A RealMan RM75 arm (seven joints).
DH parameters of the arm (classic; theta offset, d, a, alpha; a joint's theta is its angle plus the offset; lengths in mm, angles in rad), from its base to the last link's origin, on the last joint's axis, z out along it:
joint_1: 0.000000 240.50 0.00 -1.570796
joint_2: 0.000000 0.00 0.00 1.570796
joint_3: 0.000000 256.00 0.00 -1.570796
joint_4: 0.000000 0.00 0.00 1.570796
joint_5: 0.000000 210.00 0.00 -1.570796
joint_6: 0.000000 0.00 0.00 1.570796
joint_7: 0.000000 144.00 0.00 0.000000
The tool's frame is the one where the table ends.
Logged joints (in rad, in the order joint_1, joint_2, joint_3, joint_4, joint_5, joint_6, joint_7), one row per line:
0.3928 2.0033 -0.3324 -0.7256 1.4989 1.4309 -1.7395
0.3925 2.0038 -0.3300 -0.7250 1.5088 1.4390 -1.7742
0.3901 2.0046 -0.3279 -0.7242 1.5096 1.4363 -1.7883
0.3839 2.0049 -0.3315 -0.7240 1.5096 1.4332 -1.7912
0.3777 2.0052 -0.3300 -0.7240 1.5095 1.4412 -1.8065
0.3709 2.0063 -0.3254 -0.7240 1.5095 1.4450 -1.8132
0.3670 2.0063 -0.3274 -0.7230 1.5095 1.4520 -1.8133
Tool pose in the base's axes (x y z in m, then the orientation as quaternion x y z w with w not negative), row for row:
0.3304 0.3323 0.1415 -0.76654 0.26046 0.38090 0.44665
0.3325 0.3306 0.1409 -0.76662 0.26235 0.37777 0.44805
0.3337 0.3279 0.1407 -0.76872 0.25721 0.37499 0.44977
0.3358 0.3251 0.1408 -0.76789 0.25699 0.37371 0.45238
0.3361 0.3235 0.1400 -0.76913 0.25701 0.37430 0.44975
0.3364 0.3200 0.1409 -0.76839 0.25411 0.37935 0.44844
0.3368 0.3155 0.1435 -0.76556 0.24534 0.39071 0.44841
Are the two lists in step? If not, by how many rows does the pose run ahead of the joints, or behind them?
The pose runs 2 rows ahead of the joints: the pose in row i belongs to the joints in row i + 2.
